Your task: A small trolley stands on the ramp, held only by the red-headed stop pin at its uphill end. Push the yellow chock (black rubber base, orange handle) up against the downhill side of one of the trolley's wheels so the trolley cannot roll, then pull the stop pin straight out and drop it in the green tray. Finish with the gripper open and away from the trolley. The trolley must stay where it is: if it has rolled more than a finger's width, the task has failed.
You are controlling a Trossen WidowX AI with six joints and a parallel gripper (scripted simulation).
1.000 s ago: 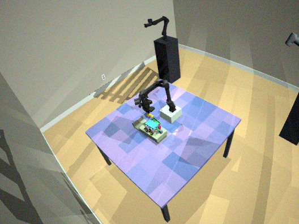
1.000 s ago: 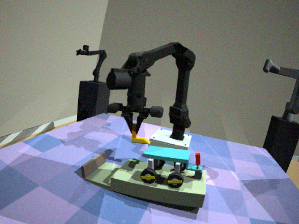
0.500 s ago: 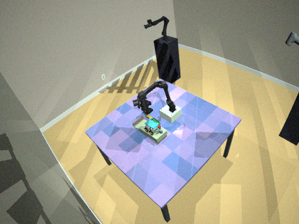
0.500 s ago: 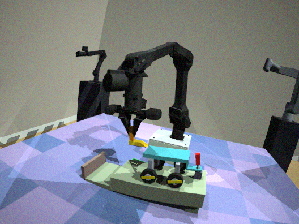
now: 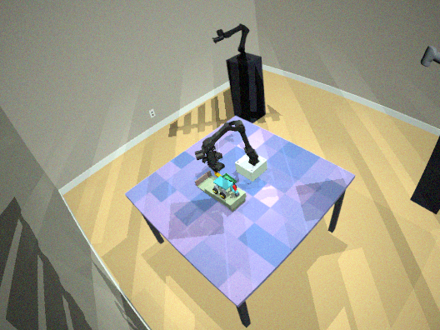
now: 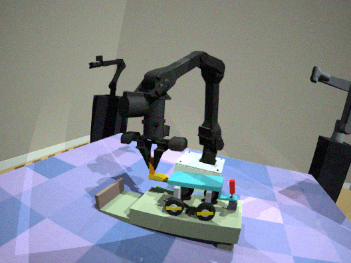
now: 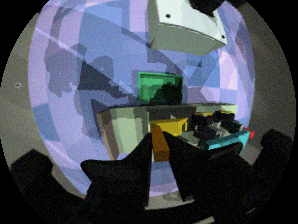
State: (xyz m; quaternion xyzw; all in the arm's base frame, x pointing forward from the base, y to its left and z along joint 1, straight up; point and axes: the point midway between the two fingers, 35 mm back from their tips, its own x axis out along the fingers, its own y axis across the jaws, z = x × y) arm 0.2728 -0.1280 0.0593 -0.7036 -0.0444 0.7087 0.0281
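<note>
My gripper tip is now 240 mm to the right of the red-headed stop pin and 30 mm short of it. From my gripper tip the other things lie so: yellow chock 20 mm to the left, 10 mm below; then trolley 150 mm to the left, 50 mm ahead, 20 mm below; then brown end board 110 mm to the right, 90 mm below, 60 mm ahead.
</note>
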